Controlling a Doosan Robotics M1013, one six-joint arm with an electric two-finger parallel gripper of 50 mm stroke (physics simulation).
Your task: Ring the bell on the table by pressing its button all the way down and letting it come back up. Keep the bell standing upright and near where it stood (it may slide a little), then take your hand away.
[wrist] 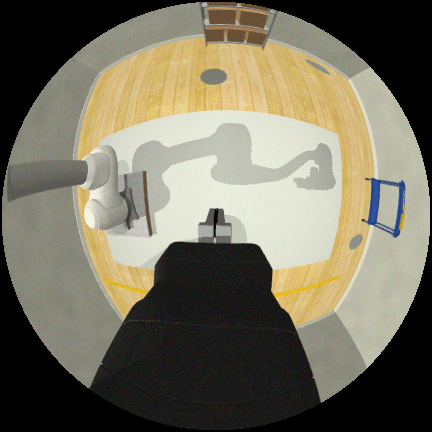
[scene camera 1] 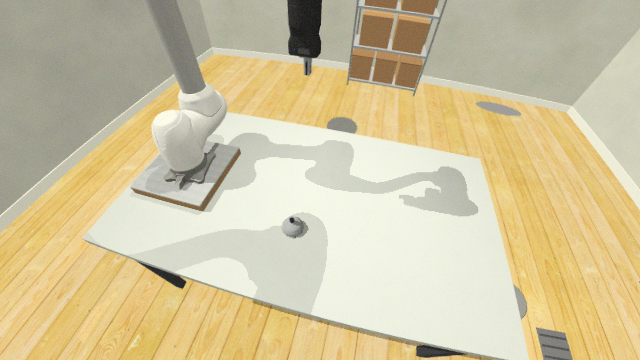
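Seen in the pictures: gripper, between the fingertips: (wrist: 216,216) (scene camera 1: 307,73); arm's base, origin of its link: (wrist: 123,206) (scene camera 1: 191,167).
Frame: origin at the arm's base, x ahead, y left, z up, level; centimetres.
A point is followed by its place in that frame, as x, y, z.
Note:
A small grey dome-shaped bell (scene camera 1: 293,228) {50.3, -27.0, -0.2} with a dark button (scene camera 1: 292,220) {49.9, -25.2, 2.4} on top stands upright on the white table (scene camera 1: 400,260) {90.2, -35.7, -4.2} (wrist: 290,215) {90.1, -25.7, -4.2}, left of the table's middle and towards its near side in the scene view. My gripper (scene camera 1: 307,74) {54.1, -5.0, 47.8} (wrist: 216,216) {54.1, -5.0, 47.8} is shut and empty, and points down. It hangs high above the table, well apart from the bell. In the wrist view the bell does not show; the fingers and the black gripper body cover part of the table there.
The arm's base stands on a grey plate (scene camera 1: 225,160) {14.5, 5.5, -0.1} (wrist: 140,200) {13.5, 0.0, 0.0} at the table's left. A shelf rack (scene camera 1: 387,87) with brown boxes stands by the back wall. A blue cart (wrist: 374,201) is at the right in the wrist view. Arm shadows lie across the table.

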